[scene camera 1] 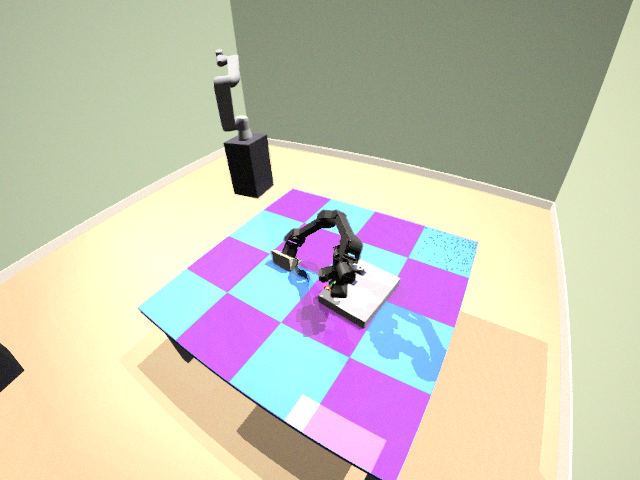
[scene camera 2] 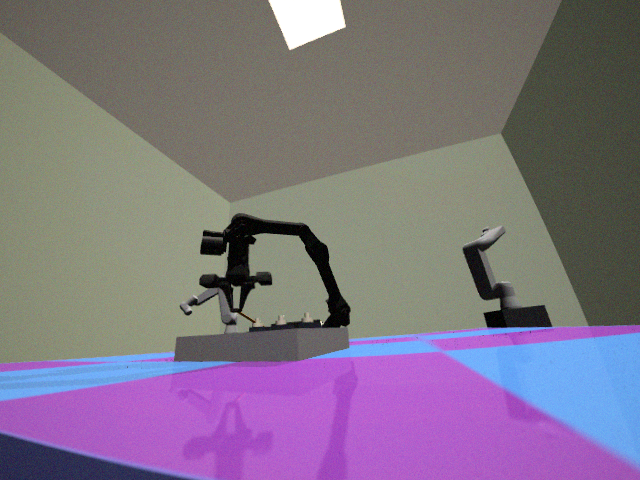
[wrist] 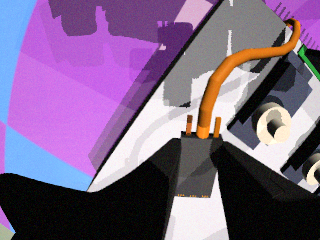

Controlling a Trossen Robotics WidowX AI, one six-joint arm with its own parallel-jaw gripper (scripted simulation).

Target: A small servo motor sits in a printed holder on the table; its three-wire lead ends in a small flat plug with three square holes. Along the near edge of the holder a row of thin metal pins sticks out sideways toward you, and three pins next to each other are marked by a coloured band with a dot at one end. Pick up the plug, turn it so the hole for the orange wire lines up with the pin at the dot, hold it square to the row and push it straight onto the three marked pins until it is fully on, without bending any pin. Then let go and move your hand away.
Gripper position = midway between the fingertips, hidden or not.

In view: my gripper (scene camera 2: 236, 312) and a holder (scene camera 2: 296, 344).
My gripper is seen too in the wrist view (wrist: 198, 148). The holder is seen too in scene camera 1 (scene camera 1: 364, 300).
